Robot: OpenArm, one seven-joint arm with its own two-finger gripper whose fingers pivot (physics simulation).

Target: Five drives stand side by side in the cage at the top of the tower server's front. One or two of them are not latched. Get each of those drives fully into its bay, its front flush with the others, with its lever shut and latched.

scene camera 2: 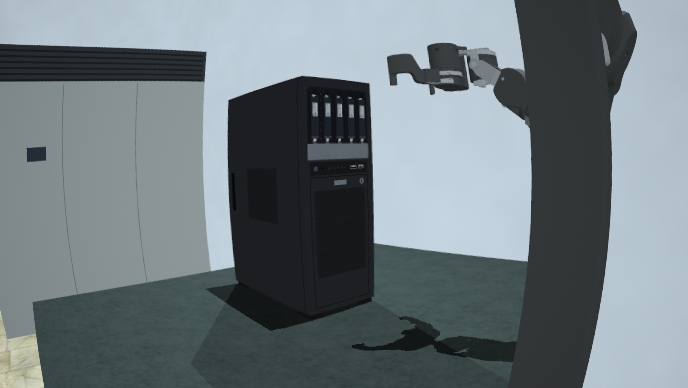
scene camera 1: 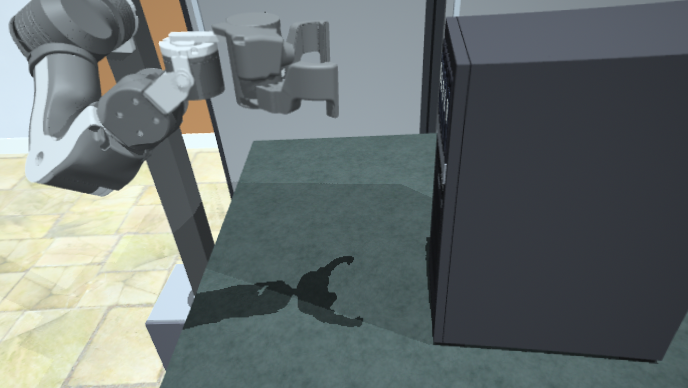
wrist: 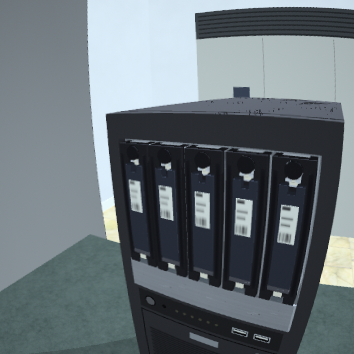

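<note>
The dark tower server (scene camera 1: 565,200) (scene camera 2: 265,260) (wrist: 225,125) stands upright on the table. In the wrist view its five drives stand side by side: the first (wrist: 140,232), second (wrist: 170,240), third (wrist: 204,250), fourth (wrist: 239,257) and fifth (wrist: 280,265) from the left. Their dark blue levers with white labels look shut along the fronts, and the fronts look level; a small offset or the latching cannot be told. My gripper (scene camera 1: 327,70) (scene camera 2: 413,86) is open and empty, apart from the server's front at about the cage's height. Its fingers do not show in the wrist view.
The green table (scene camera 1: 300,225) (scene camera 2: 125,325) (wrist: 65,280) bears the server and the arm's shadow. A dark post (scene camera 1: 175,200) (scene camera 2: 570,200) stands at the arm's side. A grey cabinet (scene camera 2: 100,200) (wrist: 300,65) stands behind the server. A gap separates the gripper from the server.
</note>
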